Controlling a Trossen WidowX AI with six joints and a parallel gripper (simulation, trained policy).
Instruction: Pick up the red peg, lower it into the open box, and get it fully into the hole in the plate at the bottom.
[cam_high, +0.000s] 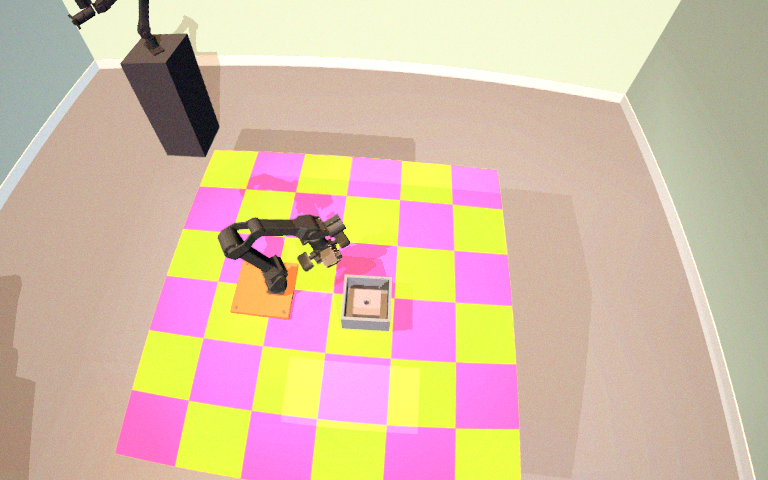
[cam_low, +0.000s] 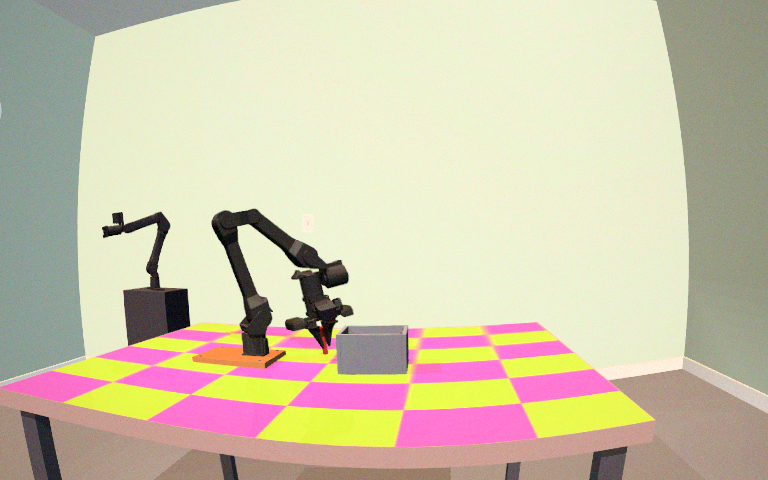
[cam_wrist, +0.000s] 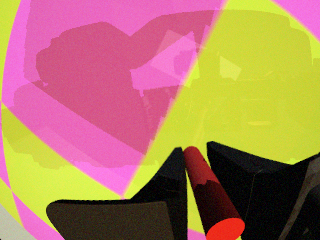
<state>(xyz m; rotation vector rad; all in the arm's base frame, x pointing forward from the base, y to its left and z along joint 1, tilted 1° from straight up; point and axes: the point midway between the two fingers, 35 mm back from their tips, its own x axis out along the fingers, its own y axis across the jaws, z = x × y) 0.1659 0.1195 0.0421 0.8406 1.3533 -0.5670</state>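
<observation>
Now: the grey box 150 mm ahead of my gripper tip and 160 mm to the right of it. Also, from my gripper tip: red peg: 10 mm behind, 10 mm above.
</observation>
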